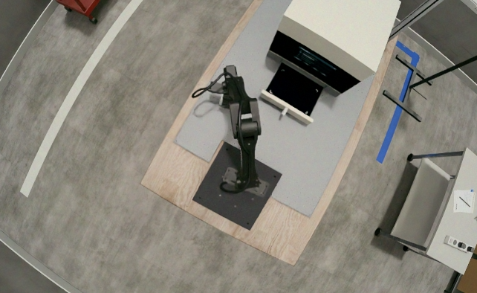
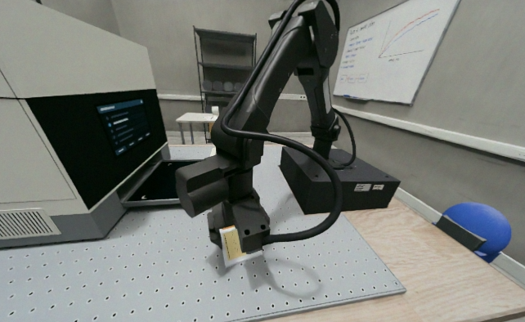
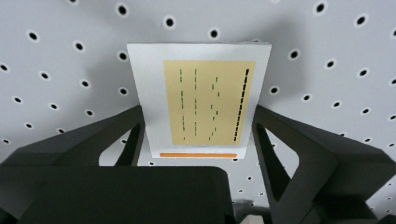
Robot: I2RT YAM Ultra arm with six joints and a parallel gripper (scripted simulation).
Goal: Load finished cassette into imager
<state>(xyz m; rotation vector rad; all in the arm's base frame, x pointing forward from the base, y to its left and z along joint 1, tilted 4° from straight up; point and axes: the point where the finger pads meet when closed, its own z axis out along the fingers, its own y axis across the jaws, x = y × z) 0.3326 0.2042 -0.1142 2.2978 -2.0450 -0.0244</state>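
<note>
Now: hand right at the finished cassette. Round my hand: drawer (270 mm to the right, 170 mm ahead, 40 mm above).
</note>
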